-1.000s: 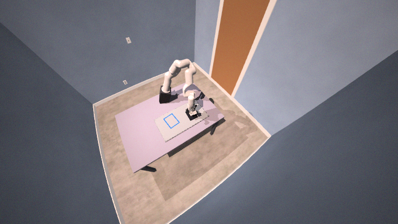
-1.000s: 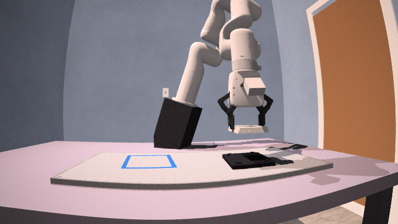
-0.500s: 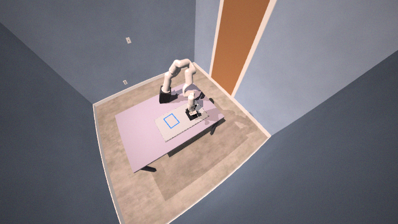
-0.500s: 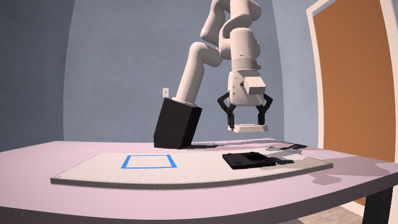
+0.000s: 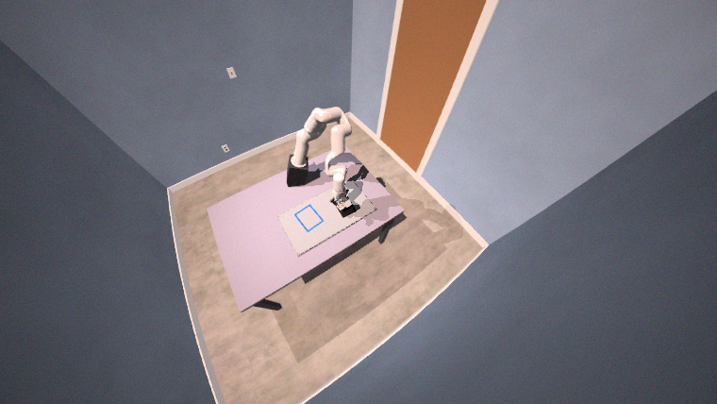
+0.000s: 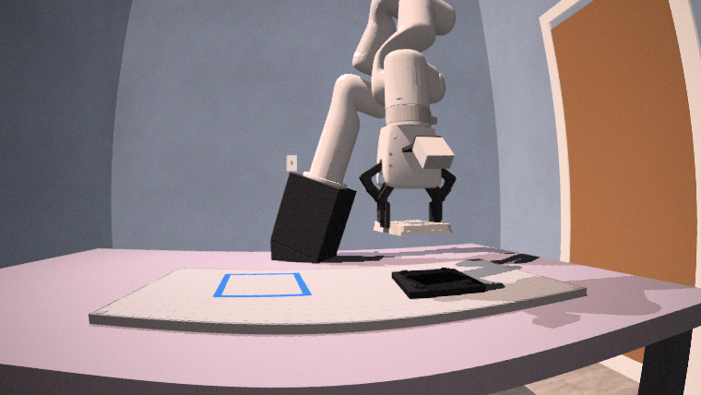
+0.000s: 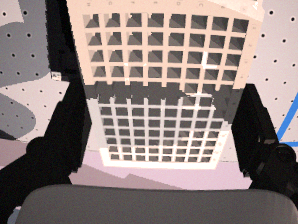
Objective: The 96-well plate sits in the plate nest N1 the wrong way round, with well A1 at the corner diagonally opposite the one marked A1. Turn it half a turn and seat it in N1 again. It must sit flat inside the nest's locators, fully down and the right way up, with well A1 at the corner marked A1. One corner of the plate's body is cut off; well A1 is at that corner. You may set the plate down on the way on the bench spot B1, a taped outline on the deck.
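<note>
My gripper is now 100 mm above the black plate nest N1 and 40 mm to the right of it. The rest, counted from my hand: white 96-well plate 10 mm below.
</note>
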